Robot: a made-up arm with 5 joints.
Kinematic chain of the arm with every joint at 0, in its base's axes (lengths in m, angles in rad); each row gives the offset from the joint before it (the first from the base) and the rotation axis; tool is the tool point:
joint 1: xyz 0 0 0.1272 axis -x
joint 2: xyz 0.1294 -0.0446 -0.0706 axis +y
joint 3: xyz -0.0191 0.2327 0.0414 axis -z
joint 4: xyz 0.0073 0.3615 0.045 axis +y
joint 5: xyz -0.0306 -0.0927 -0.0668 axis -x
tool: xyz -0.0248 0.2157 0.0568
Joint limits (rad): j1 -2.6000..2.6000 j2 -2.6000..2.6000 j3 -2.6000..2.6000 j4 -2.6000..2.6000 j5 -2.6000..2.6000
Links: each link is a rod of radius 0.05 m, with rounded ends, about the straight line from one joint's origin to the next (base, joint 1, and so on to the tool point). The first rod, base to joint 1, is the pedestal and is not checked.
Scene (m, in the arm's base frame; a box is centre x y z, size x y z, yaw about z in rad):
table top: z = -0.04
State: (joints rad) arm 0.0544 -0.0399 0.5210 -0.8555 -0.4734
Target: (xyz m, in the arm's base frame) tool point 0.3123 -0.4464 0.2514
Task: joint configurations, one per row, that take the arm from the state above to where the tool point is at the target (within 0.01 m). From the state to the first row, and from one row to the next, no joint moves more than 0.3 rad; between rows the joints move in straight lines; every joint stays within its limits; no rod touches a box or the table.
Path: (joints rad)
1: -0.2147 -0.1508 0.6301 -0.8263 -0.4471
2: -0.4837 -0.2617 0.7392 -0.7971 -0.4208
3: -0.7528 -0.3727 0.8483 -0.7679 -0.3945
4: -1.0219 -0.4836 0.9574 -0.7387 -0.3682
5: -1.2910 -0.5945 1.0664 -0.7095 -0.3419
6: -1.5600 -0.7054 1.1755 -0.6803 -0.3156
7: -1.8291 -0.8163 1.2846 -0.6511 -0.2894
8: -2.0982 -0.9273 1.3937 -0.6219 -0.2631

